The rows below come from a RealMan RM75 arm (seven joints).
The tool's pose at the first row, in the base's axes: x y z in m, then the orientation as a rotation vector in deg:
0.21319, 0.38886, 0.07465, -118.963, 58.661, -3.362
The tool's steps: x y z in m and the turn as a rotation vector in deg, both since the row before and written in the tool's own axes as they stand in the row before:
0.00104, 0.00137, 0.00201, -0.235, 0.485, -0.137
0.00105, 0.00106, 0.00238, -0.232, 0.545, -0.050
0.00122, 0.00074, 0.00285, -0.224, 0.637, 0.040
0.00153, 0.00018, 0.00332, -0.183, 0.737, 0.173
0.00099, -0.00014, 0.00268, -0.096, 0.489, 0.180
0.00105, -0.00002, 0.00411, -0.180, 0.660, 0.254
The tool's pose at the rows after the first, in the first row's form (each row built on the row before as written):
0.21373, 0.38896, 0.07206, -119.327, 58.865, -3.821
0.21462, 0.38937, 0.06943, -119.651, 59.194, -4.302
0.21601, 0.39004, 0.06664, -119.933, 59.669, -4.840
0.21815, 0.39095, 0.06381, -120.120, 60.332, -5.440
0.21991, 0.39192, 0.06178, -120.183, 60.834, -5.820
0.22219, 0.39364, 0.05864, -120.305, 61.536, -6.303

